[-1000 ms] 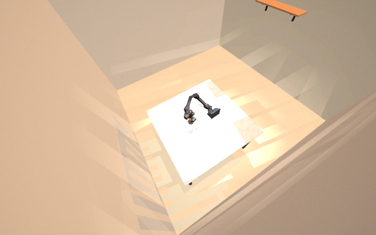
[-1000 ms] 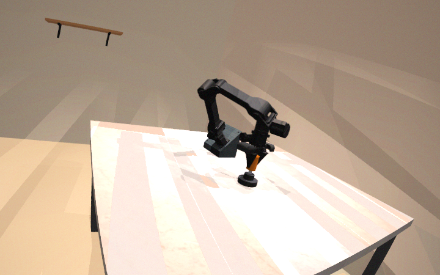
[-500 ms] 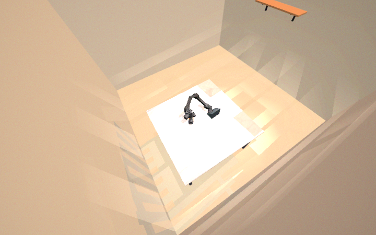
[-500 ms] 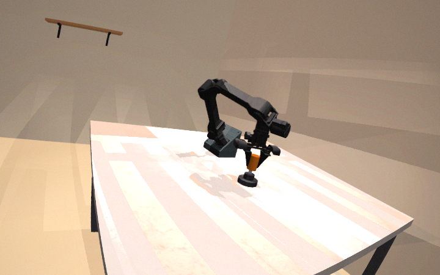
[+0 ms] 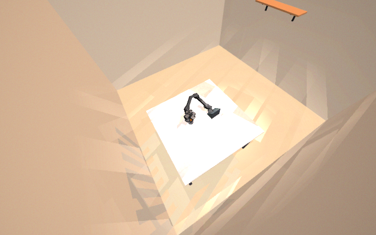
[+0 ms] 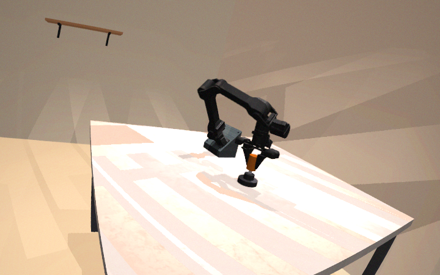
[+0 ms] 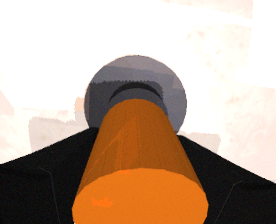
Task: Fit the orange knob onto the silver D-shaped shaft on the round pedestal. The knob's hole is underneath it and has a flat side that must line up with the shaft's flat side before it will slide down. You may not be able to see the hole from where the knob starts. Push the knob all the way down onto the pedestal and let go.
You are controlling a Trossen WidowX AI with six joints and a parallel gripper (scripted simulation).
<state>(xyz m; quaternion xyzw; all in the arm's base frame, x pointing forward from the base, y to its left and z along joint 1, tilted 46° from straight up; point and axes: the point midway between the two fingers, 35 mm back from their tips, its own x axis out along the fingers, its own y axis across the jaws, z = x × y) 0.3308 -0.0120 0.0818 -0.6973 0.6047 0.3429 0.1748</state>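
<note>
The orange knob is 30 mm above my gripper tip. The rest, counted from my gripper tip: round pedestal (40 mm below).
</note>
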